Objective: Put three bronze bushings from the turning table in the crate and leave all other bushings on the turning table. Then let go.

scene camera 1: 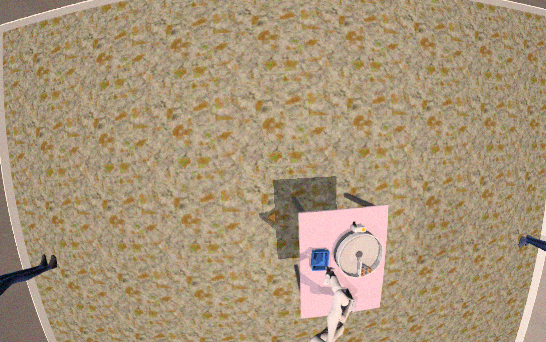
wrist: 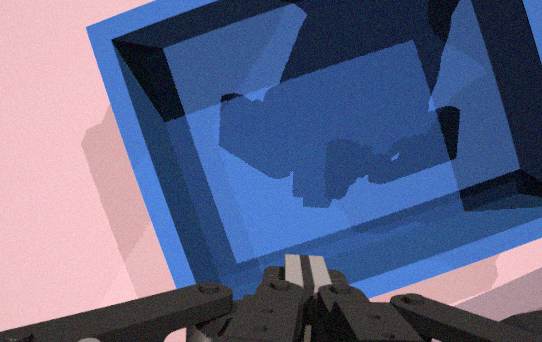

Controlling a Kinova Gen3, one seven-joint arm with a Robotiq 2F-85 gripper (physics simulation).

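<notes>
There's a round turning table in the pictures, and a blue crate, and you'd see the gripper as well.
</notes>
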